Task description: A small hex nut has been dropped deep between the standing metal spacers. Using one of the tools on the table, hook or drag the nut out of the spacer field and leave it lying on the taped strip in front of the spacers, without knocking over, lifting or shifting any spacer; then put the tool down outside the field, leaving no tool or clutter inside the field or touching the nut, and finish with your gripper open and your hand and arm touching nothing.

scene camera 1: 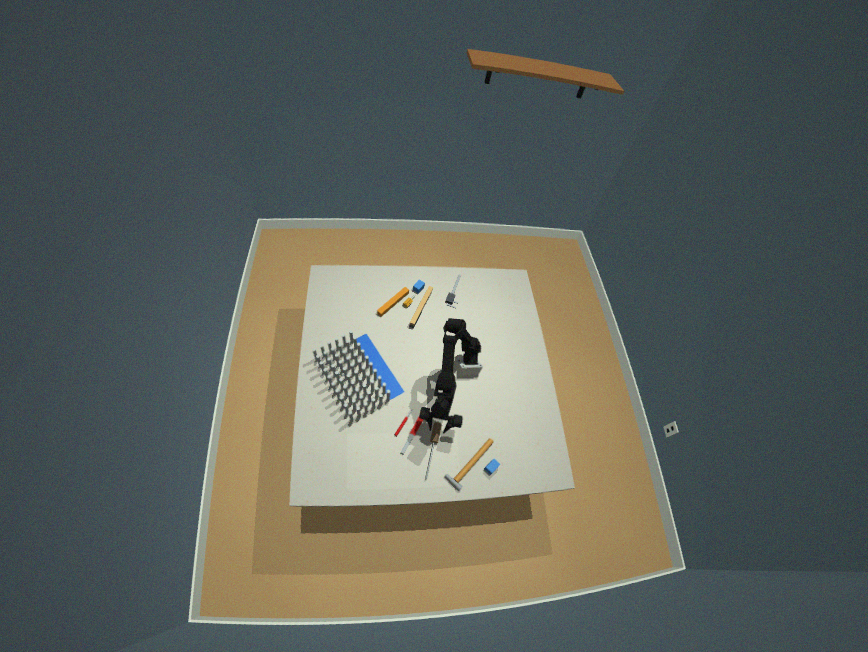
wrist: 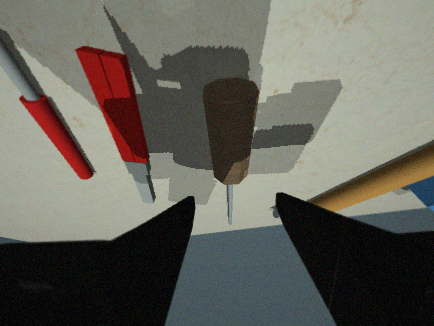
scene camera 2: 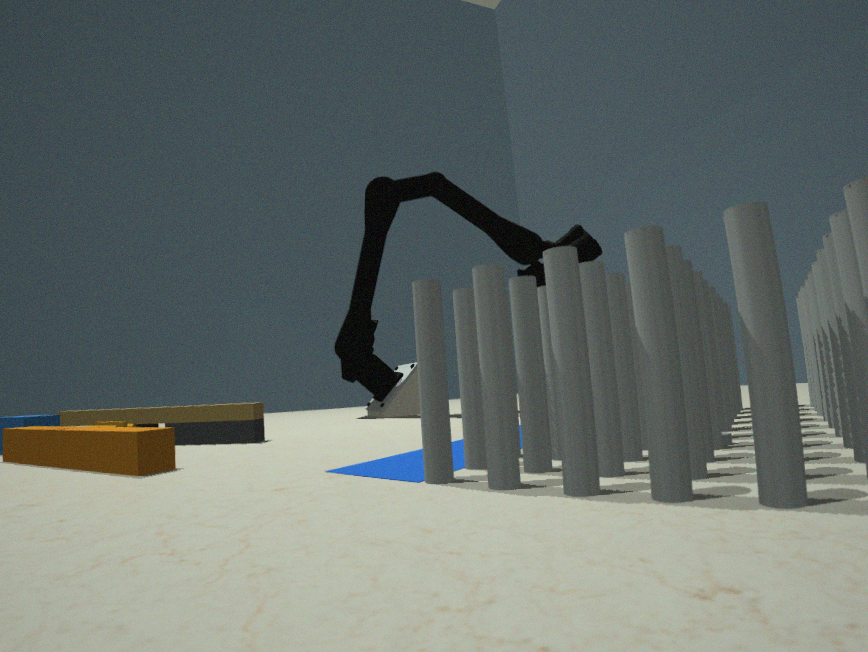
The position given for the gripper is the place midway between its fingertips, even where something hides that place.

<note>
The gripper (wrist: 234, 200) is open, holding nothing. Further things: a brown-handled pick (wrist: 230, 104), an orange block (scene camera 2: 132, 451) and a blue taped strip (scene camera 2: 408, 466).
The blue taped strip is seen too in scene camera 1 (scene camera 1: 391, 383). The wrist view does not show the orange block: it is out of frame.
</note>
